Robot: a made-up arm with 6 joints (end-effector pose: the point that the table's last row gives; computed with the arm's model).
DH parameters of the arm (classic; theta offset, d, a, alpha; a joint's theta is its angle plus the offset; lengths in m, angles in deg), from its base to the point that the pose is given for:
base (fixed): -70.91 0 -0.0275 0
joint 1: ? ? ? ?
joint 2: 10.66 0 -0.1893 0
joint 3: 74.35 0.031 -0.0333 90
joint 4: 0 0.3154 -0.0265 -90
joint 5: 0 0 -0.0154 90
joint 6: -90 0.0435 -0.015 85
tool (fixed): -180 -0.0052 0 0
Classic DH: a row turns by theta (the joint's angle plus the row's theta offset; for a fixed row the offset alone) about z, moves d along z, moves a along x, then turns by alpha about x.
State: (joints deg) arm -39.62 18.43 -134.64 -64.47 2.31 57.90
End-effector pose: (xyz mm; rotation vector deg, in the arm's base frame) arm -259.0 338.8 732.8 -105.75 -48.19 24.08
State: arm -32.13 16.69 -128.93 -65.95 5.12 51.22
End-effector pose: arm -281.7 290.4 745.2 -97.40 -49.45 21.89
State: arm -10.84 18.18 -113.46 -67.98 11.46 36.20
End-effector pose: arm -256.9 146.3 797.2 -73.83 -44.03 30.12
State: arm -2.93 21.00 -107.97 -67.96 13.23 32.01
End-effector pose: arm -213.8 105.9 815.7 -66.41 -39.25 37.63
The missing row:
joint 1: 70.91 0.356 -0.003 -90
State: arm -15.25 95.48 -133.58 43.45 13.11 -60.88
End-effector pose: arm 265.2 -26.3 816.4 -38.64 -2.00 74.57
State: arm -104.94 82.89 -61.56 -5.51 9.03 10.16
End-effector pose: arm -56.9 -346.4 505.3 29.53 -8.47 -16.28
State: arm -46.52 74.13 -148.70 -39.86 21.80 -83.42
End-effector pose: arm 17.4 49.1 901.9 -50.57 76.44 -41.16
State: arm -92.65 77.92 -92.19 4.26 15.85 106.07
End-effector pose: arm 5.1 -286.5 739.4 -0.38 -109.77 7.11
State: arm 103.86 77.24 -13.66 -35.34 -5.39 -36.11
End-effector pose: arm -118.3 229.2 268.2 83.78 -47.81 -100.64
